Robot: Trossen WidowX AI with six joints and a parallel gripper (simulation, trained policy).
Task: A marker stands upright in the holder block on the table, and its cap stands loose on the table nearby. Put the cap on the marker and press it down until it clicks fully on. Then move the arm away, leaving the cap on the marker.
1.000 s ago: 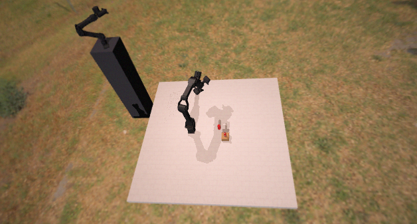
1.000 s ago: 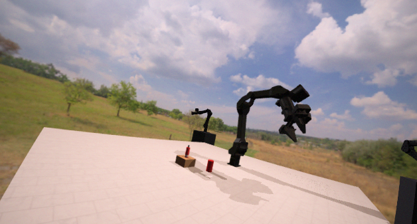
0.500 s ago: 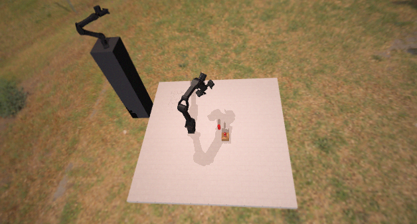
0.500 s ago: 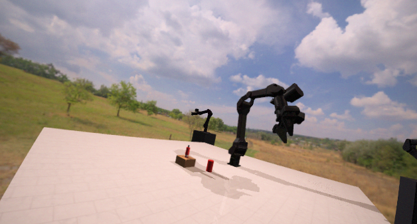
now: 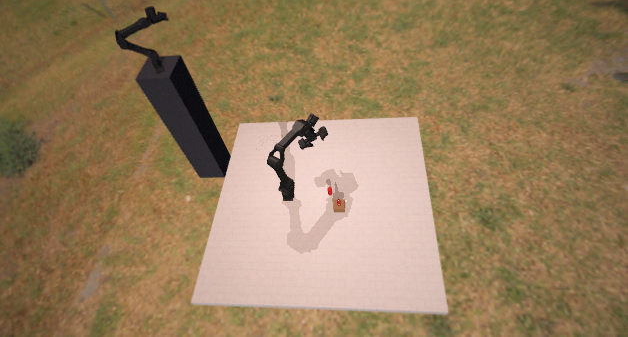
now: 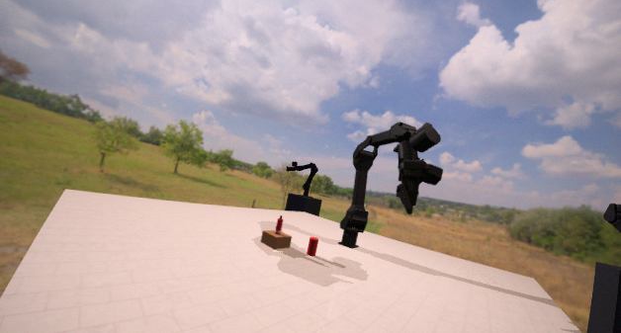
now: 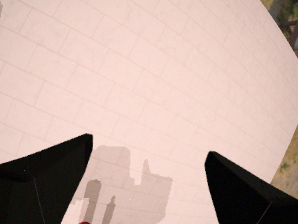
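My gripper tip is 240 mm to the left of the red cap, 170 mm above it and 70 mm short of it. Round my gripper tip: holder block: 340 mm to the right, 180 mm below, 130 mm ahead.
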